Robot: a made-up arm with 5 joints.
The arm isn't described. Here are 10 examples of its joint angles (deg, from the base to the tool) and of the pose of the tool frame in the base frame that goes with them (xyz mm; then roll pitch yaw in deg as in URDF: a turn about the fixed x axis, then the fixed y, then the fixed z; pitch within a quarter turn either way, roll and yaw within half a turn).
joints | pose
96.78 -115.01 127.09 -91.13 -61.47 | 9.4 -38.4 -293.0 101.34 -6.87 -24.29
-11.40 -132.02 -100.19 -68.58 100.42 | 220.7 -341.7 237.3 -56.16 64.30 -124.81
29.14 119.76 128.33 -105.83 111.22 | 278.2 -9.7 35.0 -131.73 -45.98 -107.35
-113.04 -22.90 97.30 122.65 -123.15 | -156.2 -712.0 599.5 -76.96 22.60 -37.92
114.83 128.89 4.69 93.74 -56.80 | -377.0 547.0 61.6 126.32 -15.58 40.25
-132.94 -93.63 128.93 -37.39 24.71 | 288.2 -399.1 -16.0 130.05 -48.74 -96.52
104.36 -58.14 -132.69 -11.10 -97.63 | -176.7 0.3 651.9 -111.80 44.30 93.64
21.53 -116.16 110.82 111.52 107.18 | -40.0 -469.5 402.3 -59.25 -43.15 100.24
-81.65 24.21 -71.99 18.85 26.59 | -397.2 -402.6 -382.1 -26.69 10.93 -42.53
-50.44 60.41 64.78 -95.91 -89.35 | -592.7 50.2 172.1 -135.10 -37.88 31.31
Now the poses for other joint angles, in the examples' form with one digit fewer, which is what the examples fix.
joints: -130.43 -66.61 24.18 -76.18 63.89
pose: -187 -585 -104 63.5 -25.9 160.8
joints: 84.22 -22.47 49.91 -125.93 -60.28
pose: 567 -604 -275 32.2 21.4 98.8
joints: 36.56 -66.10 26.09 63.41 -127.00
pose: 436 -1012 -95 129.2 -56.3 -102.1
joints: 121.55 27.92 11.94 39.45 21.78
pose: 492 -275 426 102.7 -60.8 -92.5
